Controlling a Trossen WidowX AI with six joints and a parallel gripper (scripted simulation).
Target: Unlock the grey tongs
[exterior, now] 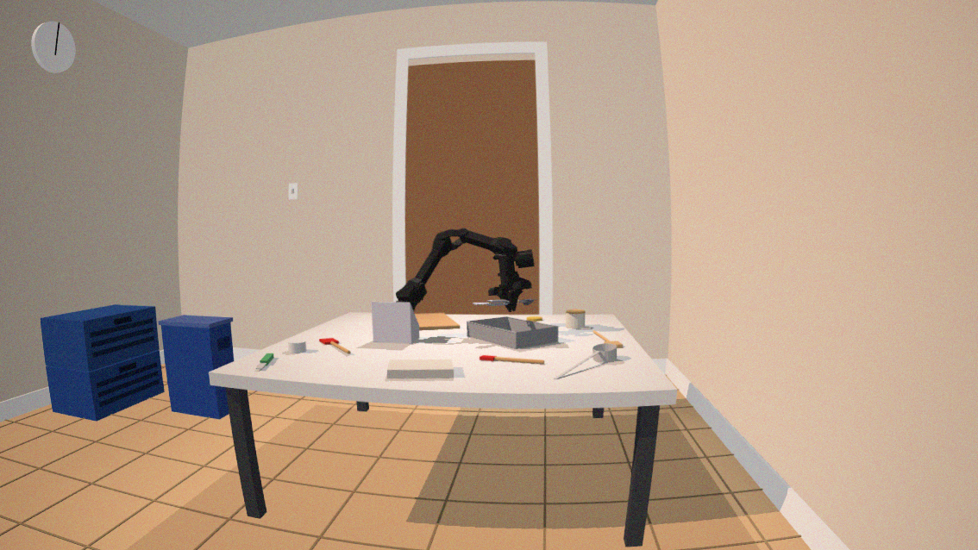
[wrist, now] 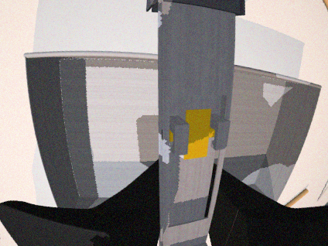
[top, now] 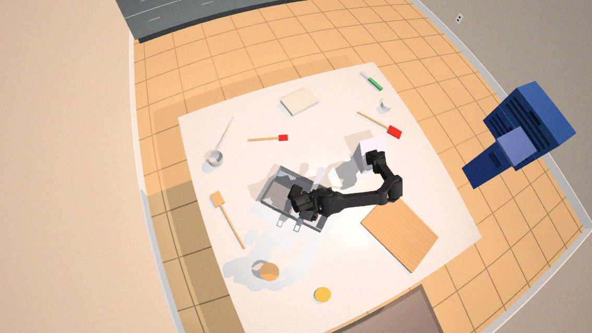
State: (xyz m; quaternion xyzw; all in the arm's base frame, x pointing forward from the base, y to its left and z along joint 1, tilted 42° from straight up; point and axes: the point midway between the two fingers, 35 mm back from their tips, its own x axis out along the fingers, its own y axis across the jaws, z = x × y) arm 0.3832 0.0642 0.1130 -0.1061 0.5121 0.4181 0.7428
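My gripper tip is 4 cm below the yellow lock piece, 3 cm to the right of it and 2 cm short of it. The rest, counted from my gripper tip: grey roasting tin: 7 cm below, 5 cm to the right; then yellow disc: 40 cm to the left, 9 cm below, 5 cm ahead; then jar: 24 cm ahead, 23 cm to the left, 6 cm below.
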